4 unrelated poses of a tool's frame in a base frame.
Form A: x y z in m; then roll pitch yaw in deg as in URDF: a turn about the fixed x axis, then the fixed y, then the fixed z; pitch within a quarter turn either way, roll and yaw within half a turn.
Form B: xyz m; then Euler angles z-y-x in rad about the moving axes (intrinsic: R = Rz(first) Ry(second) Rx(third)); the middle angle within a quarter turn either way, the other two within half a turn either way. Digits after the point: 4 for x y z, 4 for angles.
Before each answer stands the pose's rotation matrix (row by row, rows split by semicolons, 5 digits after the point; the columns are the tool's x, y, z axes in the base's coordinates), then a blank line. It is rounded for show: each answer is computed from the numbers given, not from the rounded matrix.
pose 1, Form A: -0.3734, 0.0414, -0.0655, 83.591, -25.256, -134.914
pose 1, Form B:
-0.63855 0.37841 -0.67012; -0.64047 0.22145 0.73536; 0.42666 0.89876 0.10095

-0.3734, 0.0414, -0.0655, -2.3547, -0.4408, 1.4589
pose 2, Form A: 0.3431, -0.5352, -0.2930, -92.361, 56.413, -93.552
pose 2, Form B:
-0.03427 0.01045 0.99936; -0.55214 0.83329 -0.02765; -0.83305 -0.55273 -0.02279

0.3431, -0.5352, -0.2930, -1.6328, 0.9846, -1.6120
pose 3, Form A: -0.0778, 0.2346, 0.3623, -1.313, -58.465, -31.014
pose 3, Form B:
0.44825 0.53185 -0.71848; -0.26948 0.84675 0.45868; 0.85232 -0.01198 0.52288

-0.0778, 0.2346, 0.3623, -0.5413, -1.0204, -0.0229
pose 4, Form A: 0.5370, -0.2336, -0.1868, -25.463, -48.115, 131.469
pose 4, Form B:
-0.44212 -0.88849 0.12297; 0.50027 -0.35805 -0.78837; 0.74449 -0.28704 0.60279

0.5370, -0.2336, -0.1868, 2.2946, -0.8398, -0.4444
